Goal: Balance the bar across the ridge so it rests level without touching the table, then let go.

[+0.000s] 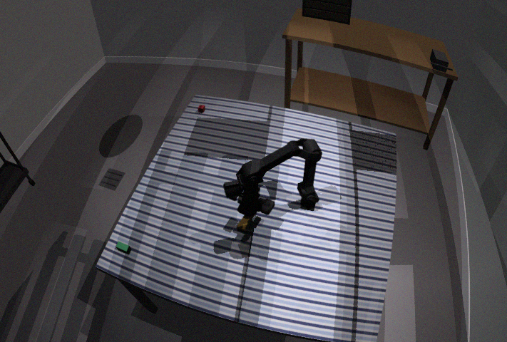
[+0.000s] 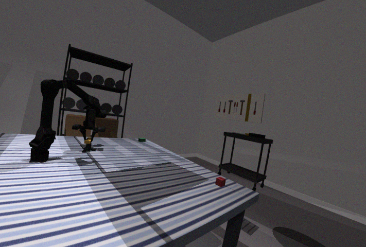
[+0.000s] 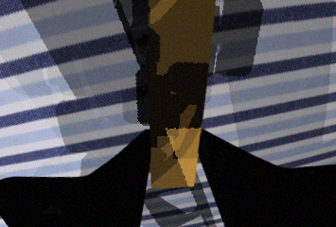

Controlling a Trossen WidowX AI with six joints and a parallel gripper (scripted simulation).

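My gripper tip is 3 cm to the right of the orange-yellow bar and 1 cm short of it. Round my gripper tip: red cube 65 cm to the right, 52 cm ahead, 5 cm below; then green block 52 cm ahead, 35 cm to the left, 5 cm below.
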